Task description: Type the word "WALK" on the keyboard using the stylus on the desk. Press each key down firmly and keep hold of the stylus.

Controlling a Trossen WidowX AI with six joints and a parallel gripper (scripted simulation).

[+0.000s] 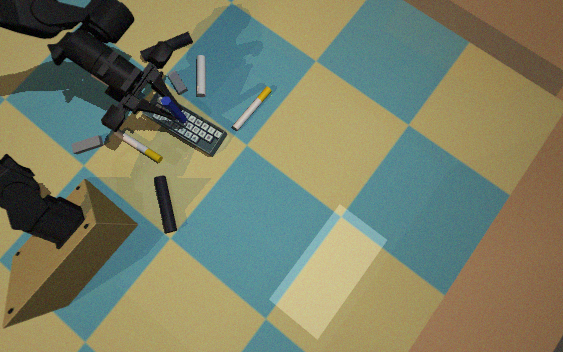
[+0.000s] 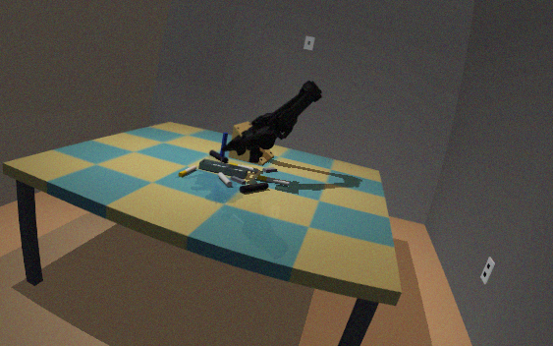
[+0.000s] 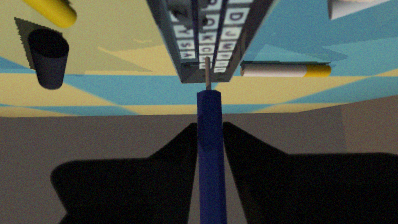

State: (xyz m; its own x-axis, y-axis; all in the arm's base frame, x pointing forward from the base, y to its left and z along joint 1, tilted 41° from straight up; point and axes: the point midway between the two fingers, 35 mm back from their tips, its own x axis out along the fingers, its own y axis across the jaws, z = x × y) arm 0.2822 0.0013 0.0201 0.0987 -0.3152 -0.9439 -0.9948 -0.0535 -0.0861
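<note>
Right now the white cylinder is 11 cm ahead of my gripper tip, 6 cm to the left of it and 7 cm below it. The rest, counted from my gripper tip: small grey block: 17 cm behind, 16 cm to the left, 8 cm below; stylus: 1 cm below.
</note>
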